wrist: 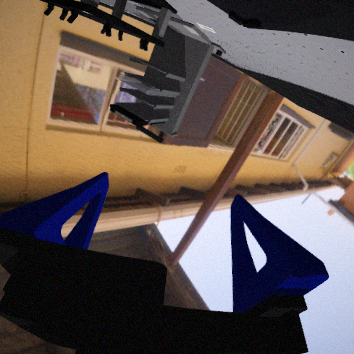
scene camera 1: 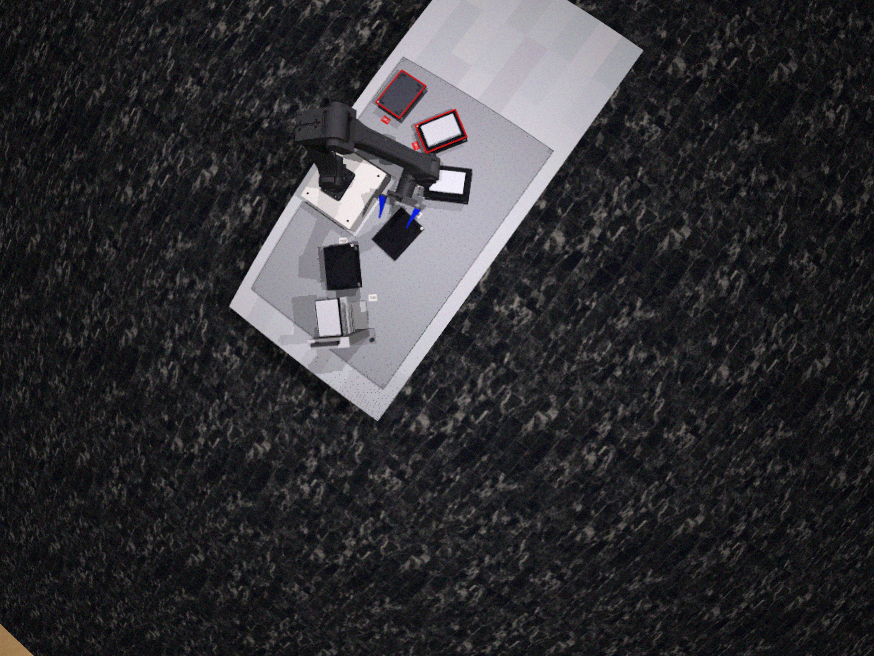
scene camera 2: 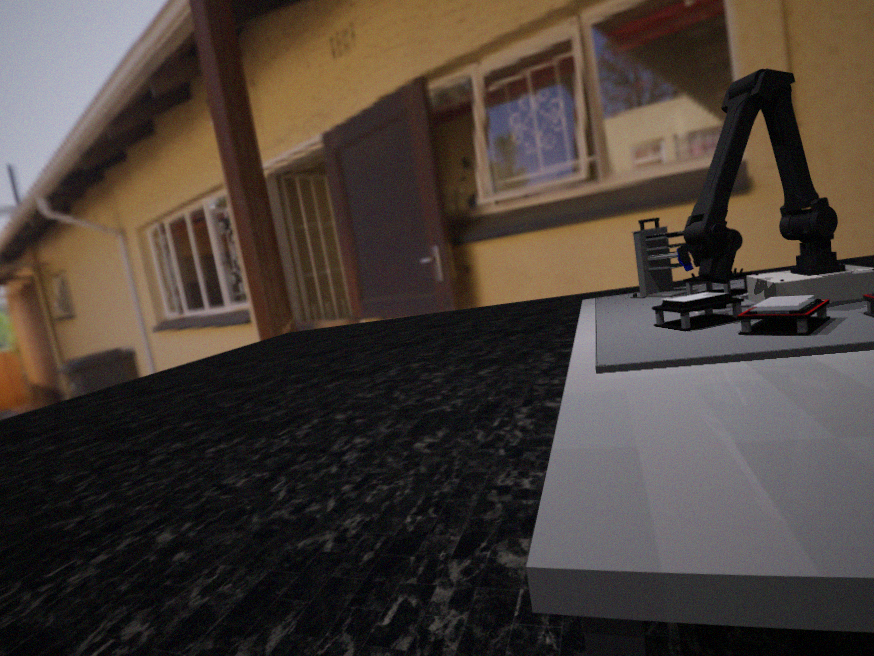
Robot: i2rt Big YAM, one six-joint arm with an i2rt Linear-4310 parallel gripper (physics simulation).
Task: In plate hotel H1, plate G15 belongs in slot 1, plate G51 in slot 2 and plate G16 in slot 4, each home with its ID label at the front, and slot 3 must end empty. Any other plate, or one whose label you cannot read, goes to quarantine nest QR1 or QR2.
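Frame: origin at the arm's base, x left, y back, z up, level; millimetres.
Seen in the pictures: gripper, fingertip midpoint: point(wrist: 171, 189) point(scene camera 1: 392, 223) point(scene camera 2: 695, 254); arm's base at its link origin: point(scene camera 1: 338, 182) point(scene camera 2: 816, 271).
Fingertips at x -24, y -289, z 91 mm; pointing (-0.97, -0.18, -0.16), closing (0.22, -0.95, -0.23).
Pixels of each thing's top centre, then the offset from my fingertips to it. Level surfaces: height alone.
- third white plate at its top centre: point(scene camera 2: 783, 300) point(scene camera 1: 440, 129) dx +387, dy +72, dz -98 mm
- red-edged nest at its top centre: point(scene camera 1: 400, 93) dx +436, dy +286, dz -106 mm
- grey mat at its surface level: dz -152 mm
- pale table at its surface level: dz -165 mm
My gripper point(scene camera 1: 393, 221) point(scene camera 2: 684, 258) point(wrist: 171, 189) is open with nothing between its blue fingers. In scene camera 1 it hangs above a black nest point(scene camera 1: 395, 243). The grey plate hotel point(scene camera 1: 357, 319) point(scene camera 2: 641, 262) point(wrist: 192, 82) stands on the mat's far side from the red nests. A white plate point(scene camera 1: 327, 317) shows at the hotel; its slot cannot be told. Another white plate point(scene camera 1: 451, 181) point(scene camera 2: 698, 298) sits on a black nest beside the arm. A third white plate point(scene camera 1: 441, 129) point(scene camera 2: 783, 303) lies in a red-edged nest. The other red-edged nest point(scene camera 1: 401, 94) shows a dark top. The plate labels cannot be read.
A black nest point(scene camera 1: 342, 266) stands between the arm's white base point(scene camera 1: 363, 185) point(scene camera 2: 769, 285) and the hotel. Small red tags point(scene camera 1: 385, 120) point(scene camera 1: 415, 145) lie beside the red-edged nests. The grey mat point(scene camera 1: 487, 151) point(scene camera 2: 635, 353) lies on a pale table point(scene camera 1: 589, 52) point(scene camera 2: 670, 494).
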